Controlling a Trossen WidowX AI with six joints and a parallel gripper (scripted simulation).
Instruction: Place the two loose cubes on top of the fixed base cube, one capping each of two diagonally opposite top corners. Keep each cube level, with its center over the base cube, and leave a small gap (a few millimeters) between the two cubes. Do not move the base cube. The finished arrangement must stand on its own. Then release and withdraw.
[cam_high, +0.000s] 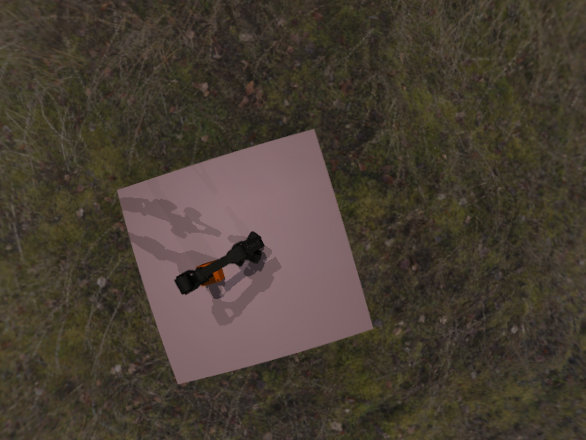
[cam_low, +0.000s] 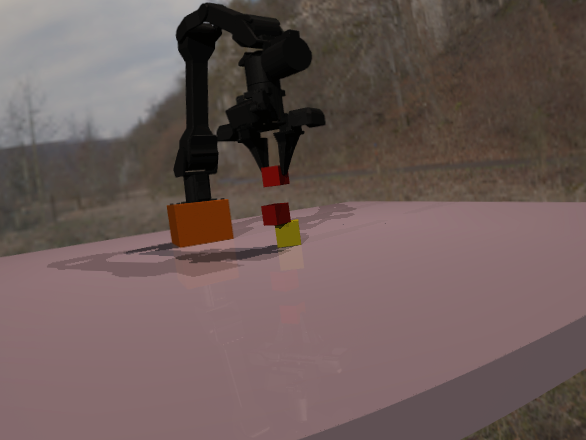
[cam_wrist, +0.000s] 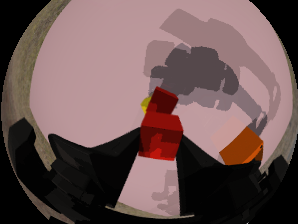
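Right now my gripper tip is 1 cm short of the red cube, 1 cm to the left of it and 6 cm above it. Round my gripper tip: yellow cube 1 cm to the left, 10 cm below.
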